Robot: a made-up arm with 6 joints. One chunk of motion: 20 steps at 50 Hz.
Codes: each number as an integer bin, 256 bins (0 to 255) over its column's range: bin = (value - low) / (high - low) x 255, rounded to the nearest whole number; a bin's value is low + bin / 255 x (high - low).
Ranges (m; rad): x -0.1..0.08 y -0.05..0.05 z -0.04..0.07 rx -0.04..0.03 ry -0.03..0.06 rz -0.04..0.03
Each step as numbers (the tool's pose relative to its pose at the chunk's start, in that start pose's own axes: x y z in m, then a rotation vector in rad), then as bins.
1 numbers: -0.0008 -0.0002 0.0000 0.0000 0.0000 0.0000
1 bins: 141 127 93 146 85 146
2 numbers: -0.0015 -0.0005 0.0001 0.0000 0.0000 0.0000
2 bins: 140 126 93 146 85 146
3 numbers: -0.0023 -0.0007 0.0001 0.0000 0.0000 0.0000
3 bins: 138 126 93 146 85 146
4 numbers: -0.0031 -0.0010 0.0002 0.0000 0.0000 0.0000
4 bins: 137 125 93 146 85 146
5 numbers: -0.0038 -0.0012 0.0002 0.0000 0.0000 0.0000
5 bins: 136 124 93 146 85 146
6 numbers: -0.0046 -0.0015 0.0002 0.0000 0.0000 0.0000
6 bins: 135 124 93 146 85 146
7 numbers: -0.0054 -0.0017 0.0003 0.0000 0.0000 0.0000
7 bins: 134 123 93 146 85 146
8 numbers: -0.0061 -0.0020 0.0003 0.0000 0.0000 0.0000
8 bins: 133 122 93 146 85 146
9 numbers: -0.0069 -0.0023 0.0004 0.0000 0.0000 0.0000
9 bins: 132 122 94 146 85 146
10 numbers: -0.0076 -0.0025 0.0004 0.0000 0.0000 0.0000
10 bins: 131 121 94 146 85 146
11 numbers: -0.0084 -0.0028 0.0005 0.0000 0.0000 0.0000
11 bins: 130 120 94 146 85 146
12 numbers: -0.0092 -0.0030 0.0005 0.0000 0.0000 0.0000
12 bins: 129 120 94 146 85 146
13 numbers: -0.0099 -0.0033 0.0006 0.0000 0.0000 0.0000
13 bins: 128 119 94 146 85 146
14 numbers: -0.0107 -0.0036 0.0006 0.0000 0.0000 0.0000
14 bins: 127 118 94 146 85 146
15 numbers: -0.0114 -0.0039 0.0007 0.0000 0.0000 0.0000
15 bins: 126 118 94 146 85 146
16 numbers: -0.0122 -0.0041 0.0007 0.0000 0.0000 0.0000
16 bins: 124 117 94 146 85 146
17 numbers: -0.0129 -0.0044 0.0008 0.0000 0.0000 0.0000
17 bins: 123 116 95 146 85 146
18 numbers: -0.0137 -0.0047 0.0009 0.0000 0.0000 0.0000
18 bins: 122 116 95 146 85 146
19 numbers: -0.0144 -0.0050 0.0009 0.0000 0.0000 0.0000
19 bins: 121 115 95 146 85 146
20 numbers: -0.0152 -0.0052 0.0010 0.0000 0.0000 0.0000
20 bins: 120 114 95 146 85 146
